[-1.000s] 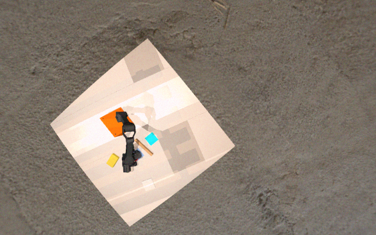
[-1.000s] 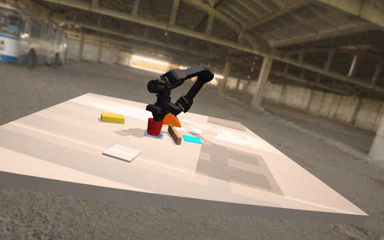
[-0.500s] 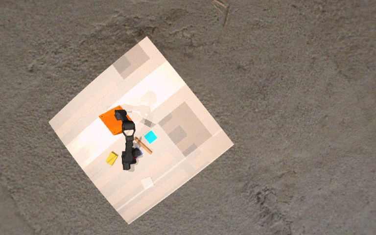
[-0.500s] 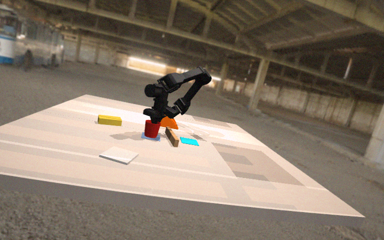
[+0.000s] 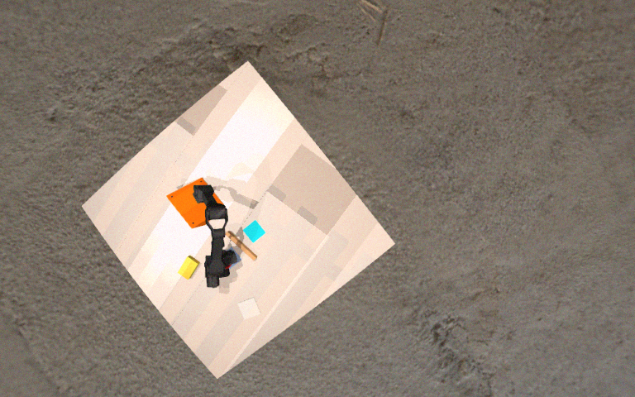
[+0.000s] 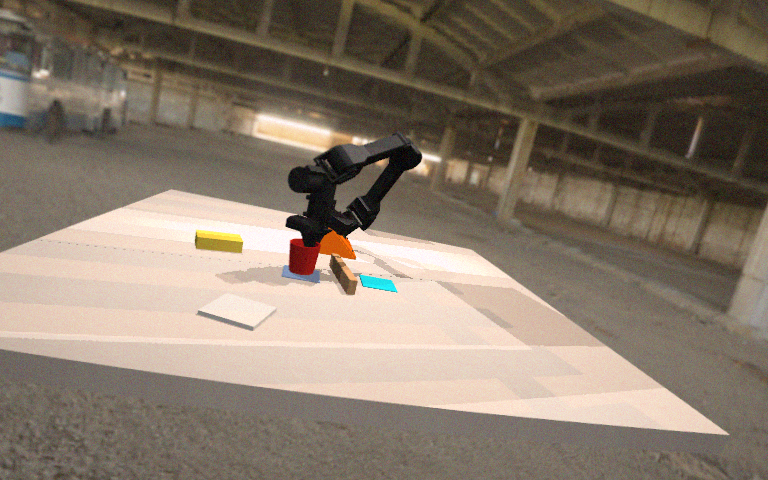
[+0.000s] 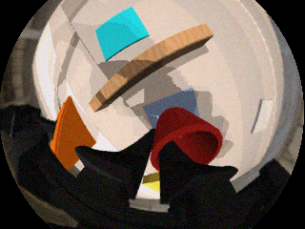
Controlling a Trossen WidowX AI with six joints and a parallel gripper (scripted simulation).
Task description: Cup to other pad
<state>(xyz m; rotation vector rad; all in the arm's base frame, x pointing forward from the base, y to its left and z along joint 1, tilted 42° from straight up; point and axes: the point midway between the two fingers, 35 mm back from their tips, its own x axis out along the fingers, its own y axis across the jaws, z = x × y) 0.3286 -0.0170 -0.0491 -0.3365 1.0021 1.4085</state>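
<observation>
Now: the light blue pad 50 mm below my gripper tip, 30 mm ahead of it and 10 mm to the right of it. From my gripper tip the other things lie so: red cup (30 mm ahead, 10 mm to the right); then yellow block (240 mm to the right, 40 mm behind, 30 mm below); then wooden block (90 mm to the left, 30 mm below).
</observation>
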